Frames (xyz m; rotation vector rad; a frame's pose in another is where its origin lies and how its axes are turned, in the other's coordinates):
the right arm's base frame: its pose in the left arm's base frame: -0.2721 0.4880 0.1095 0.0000 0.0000 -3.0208
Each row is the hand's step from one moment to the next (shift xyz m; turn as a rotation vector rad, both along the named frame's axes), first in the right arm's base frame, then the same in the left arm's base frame.
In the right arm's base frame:
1: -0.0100 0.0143 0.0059 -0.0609 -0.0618 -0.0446
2: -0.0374 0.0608 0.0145 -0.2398 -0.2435 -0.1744
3: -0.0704 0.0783 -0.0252 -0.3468 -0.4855 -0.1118
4: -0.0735 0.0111 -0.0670 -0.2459 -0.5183 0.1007
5: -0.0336 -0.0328 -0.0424 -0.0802 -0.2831 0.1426
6: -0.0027 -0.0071 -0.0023 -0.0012 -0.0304 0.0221
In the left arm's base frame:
1: 0.0117 -0.0130 0.0059 0.0530 0.0687 -0.0446
2: 0.0445 -0.0559 0.0145 0.2087 0.2706 -0.1744
3: 0.0793 -0.0692 -0.0252 0.2858 0.5238 -0.1118
4: 0.0743 -0.0022 -0.0670 0.1817 0.5442 0.1007
5: 0.0294 0.0366 -0.0424 0.0455 0.2907 0.1426
6: 0.0018 0.0074 -0.0023 -0.0025 0.0303 0.0221

